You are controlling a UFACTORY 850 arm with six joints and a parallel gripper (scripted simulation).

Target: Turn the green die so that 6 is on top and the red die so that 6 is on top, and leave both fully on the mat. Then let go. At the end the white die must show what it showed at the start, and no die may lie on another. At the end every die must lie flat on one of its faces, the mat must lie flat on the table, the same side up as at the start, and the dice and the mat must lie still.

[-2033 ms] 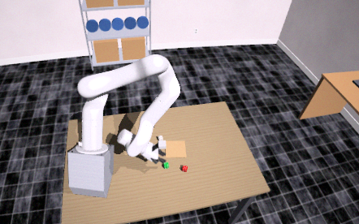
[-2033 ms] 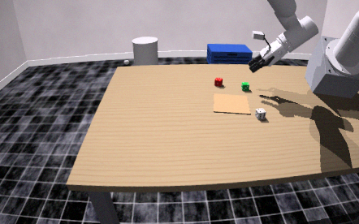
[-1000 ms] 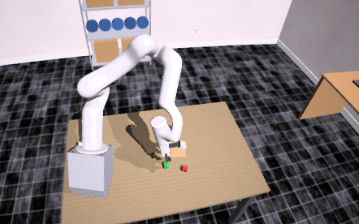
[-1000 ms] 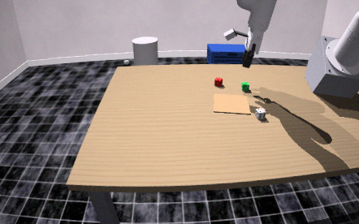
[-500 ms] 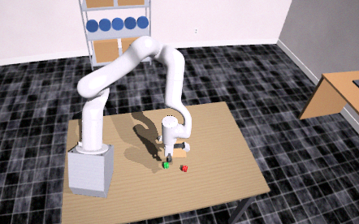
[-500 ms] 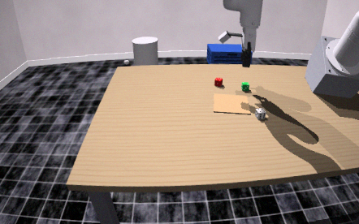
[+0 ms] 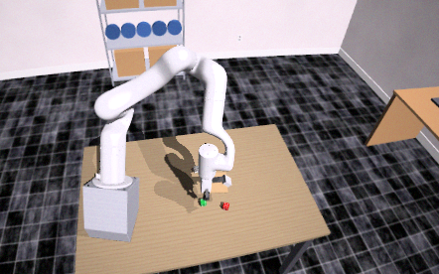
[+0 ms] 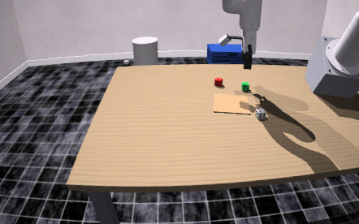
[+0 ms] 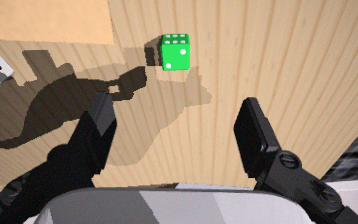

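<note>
Right now my hand is 11 cm above the green die and 1 cm past it. Also, from my hand: red die (11 cm below, 10 cm ahead, 5 cm to the right); tan mat (12 cm to the left, 12 cm below, 9 cm ahead); white die (23 cm to the left, 11 cm below, 1 cm ahead).
</note>
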